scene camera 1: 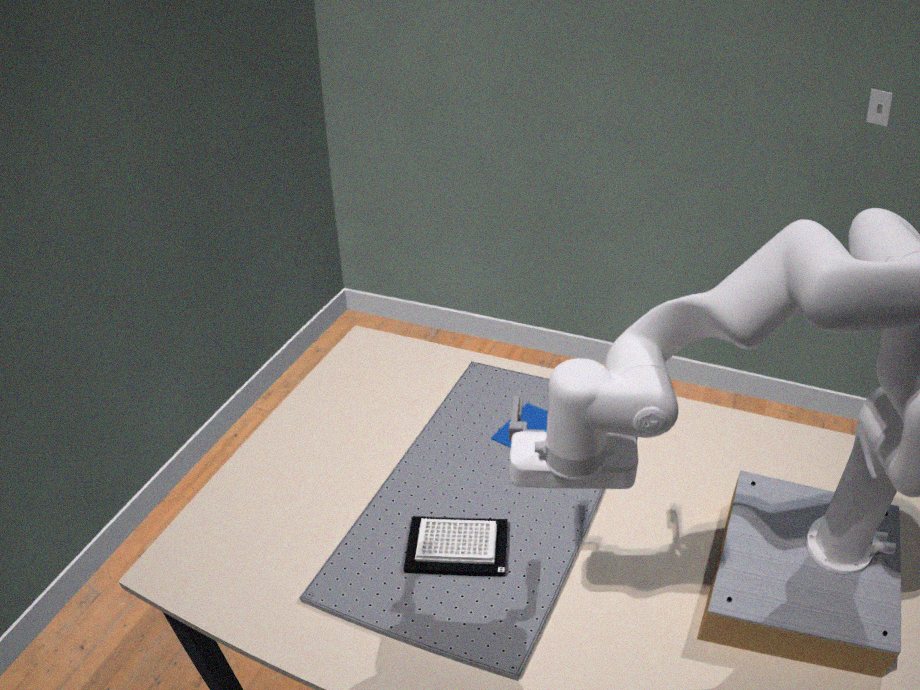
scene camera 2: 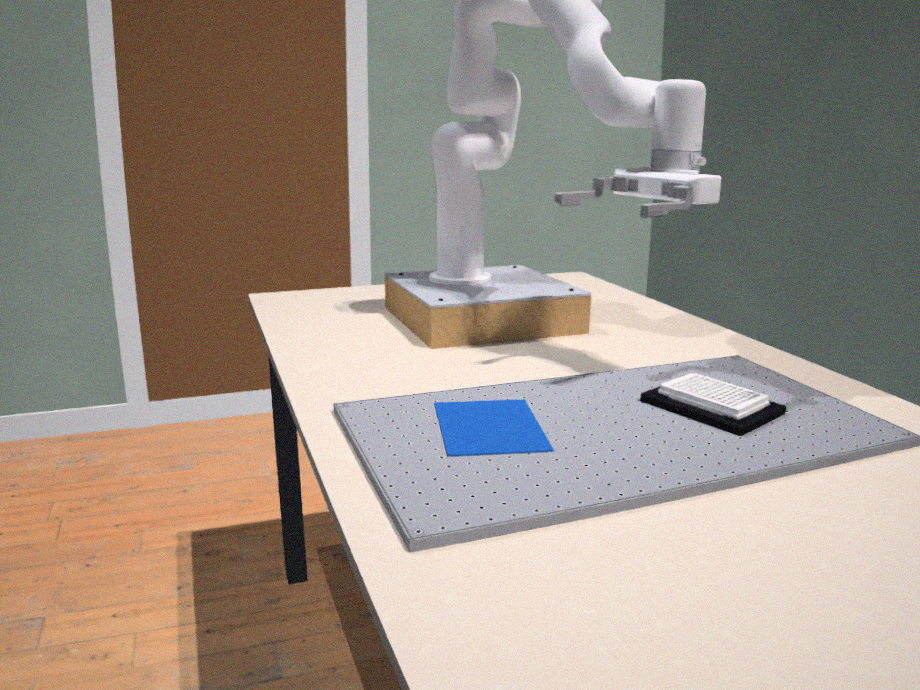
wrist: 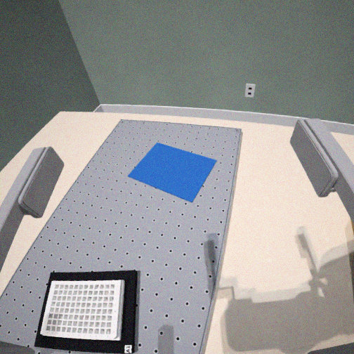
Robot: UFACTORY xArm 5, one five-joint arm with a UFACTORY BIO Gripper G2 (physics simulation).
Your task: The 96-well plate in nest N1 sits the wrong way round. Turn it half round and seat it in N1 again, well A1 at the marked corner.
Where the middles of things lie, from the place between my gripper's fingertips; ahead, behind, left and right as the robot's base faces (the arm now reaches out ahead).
Right now the white 96-well plate [scene camera 1: 449,541] is 25 cm below my hand, 15 cm ahead of it and 11 cm to the left of it. The rest, counted from my hand: flat blue rectangle [scene camera 2: 469,428]: 27 cm below, 21 cm to the right, 9 cm ahead; then black nest N1 [scene camera 1: 442,568]: 26 cm below, 15 cm ahead, 11 cm to the left.
